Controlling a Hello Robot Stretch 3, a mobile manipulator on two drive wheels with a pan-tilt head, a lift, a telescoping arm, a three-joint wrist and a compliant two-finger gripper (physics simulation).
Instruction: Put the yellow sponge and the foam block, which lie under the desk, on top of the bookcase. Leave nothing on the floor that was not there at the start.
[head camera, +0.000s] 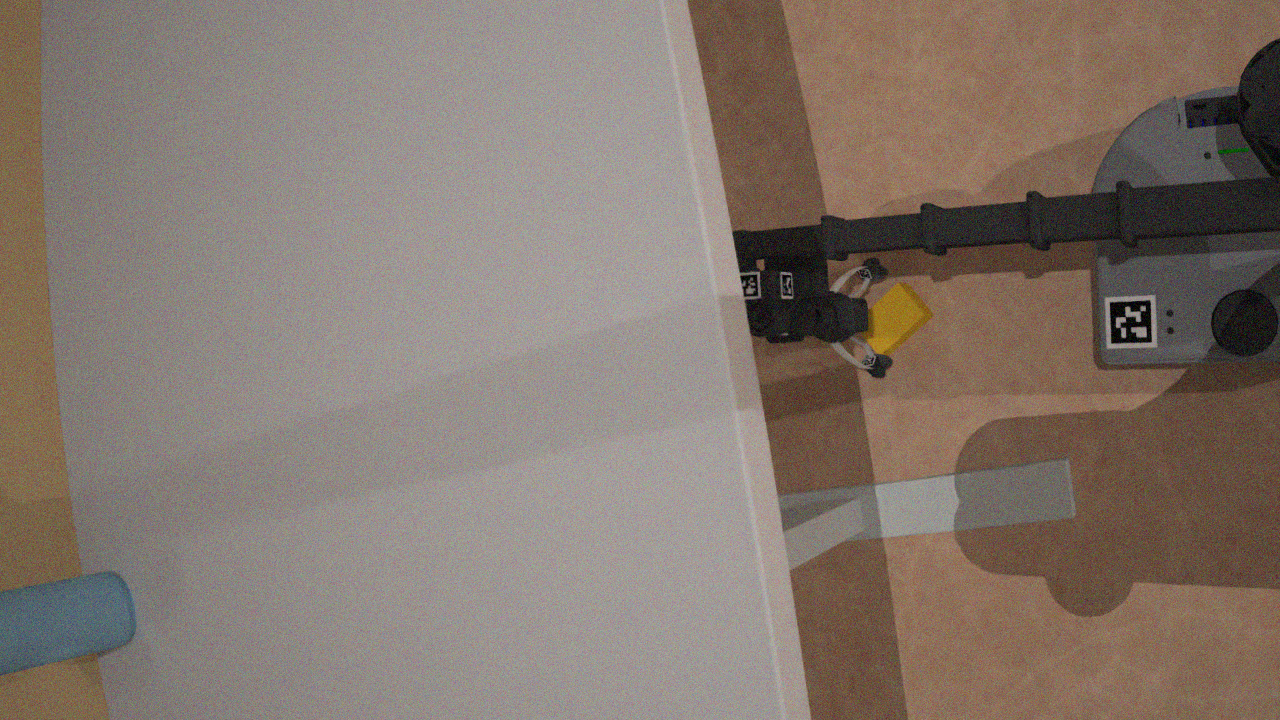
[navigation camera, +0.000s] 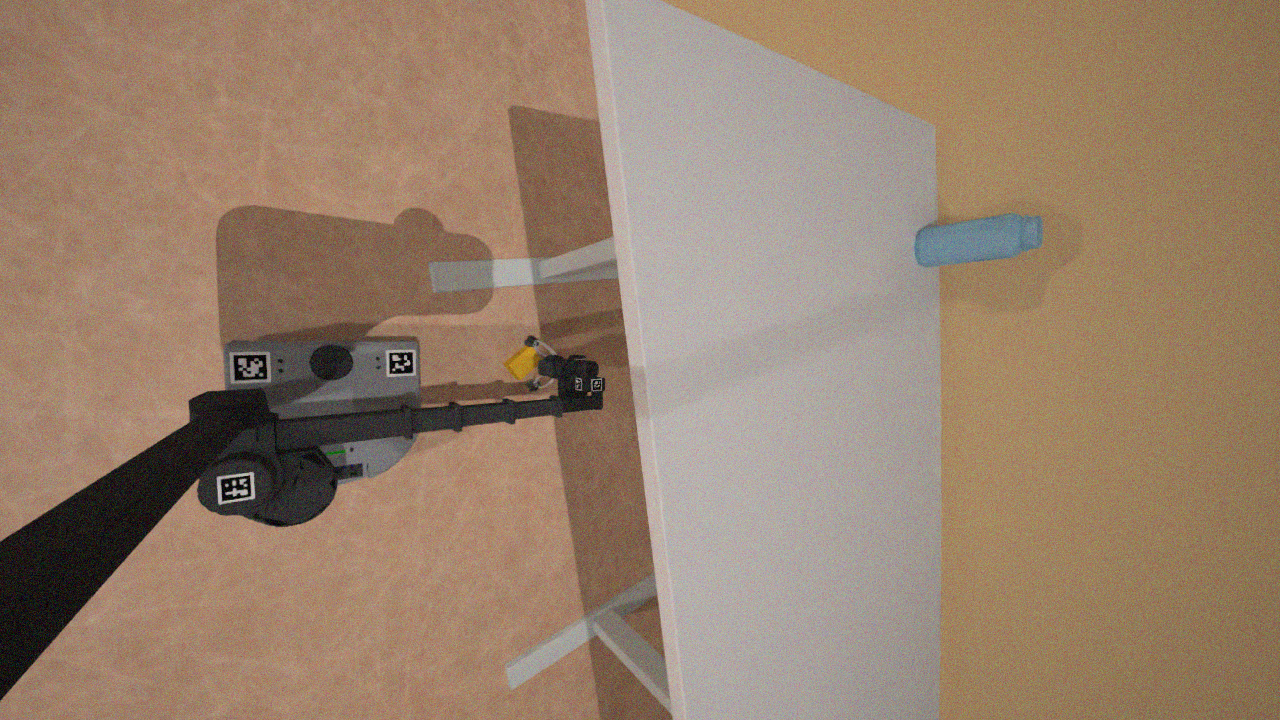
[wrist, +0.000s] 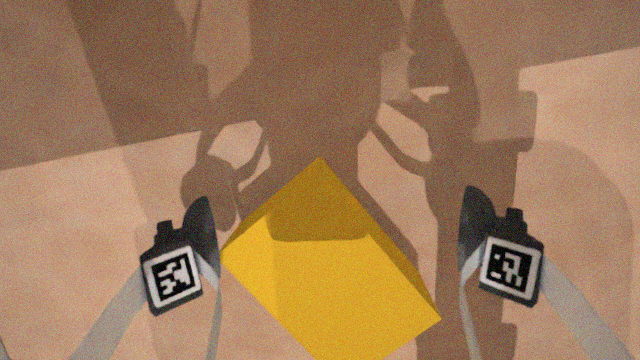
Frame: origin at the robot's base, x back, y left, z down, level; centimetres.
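Where they show: gripper, fingertip midpoint: (head camera: 881, 317) (navigation camera: 529, 363) (wrist: 336, 219); robot's base at its link origin: (head camera: 1239, 319) (navigation camera: 331, 360).
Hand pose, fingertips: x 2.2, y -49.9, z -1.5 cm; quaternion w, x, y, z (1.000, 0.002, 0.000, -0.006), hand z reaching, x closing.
Things, the pixels of their top centre, and the offset from my fingertips. Level surfaces: height alone.
- yellow sponge at its top centre: (wrist: 329, 288) (head camera: 888, 319) (navigation camera: 526, 362) dx -0.4, dy +2.2, dz -3.0 cm
- desk at its surface level: dz -93.5 cm
- blue bottle at its top centre: (navigation camera: 1040, 231) dx -24.4, dy -36.6, dz -110.0 cm
The yellow sponge (head camera: 902, 315) (navigation camera: 518, 363) (wrist: 325, 295) lies on the floor in front of the desk (head camera: 402, 223) (navigation camera: 787, 376), outside the desk top's edge. My gripper (head camera: 876, 317) (navigation camera: 533, 363) (wrist: 336, 219) is open, low over the sponge. In the wrist view its fingers stand left and right of the sponge, which sits turned diagonally between them. The sponge's left corner appears close to the left fingertip, and a gap shows on the right. I cannot tell whether any finger touches it. The foam block and the bookcase do not show in these views.
A pale desk leg (head camera: 975, 497) (navigation camera: 465, 274) runs along the floor beside the sponge; another leg (navigation camera: 550, 651) stands farther along. My arm (head camera: 984, 225) (navigation camera: 456, 417) reaches toward the desk edge from my base (head camera: 1163, 268) (navigation camera: 313, 385). A blue bottle (head camera: 71, 617) (navigation camera: 971, 240) is at the desk's far edge.
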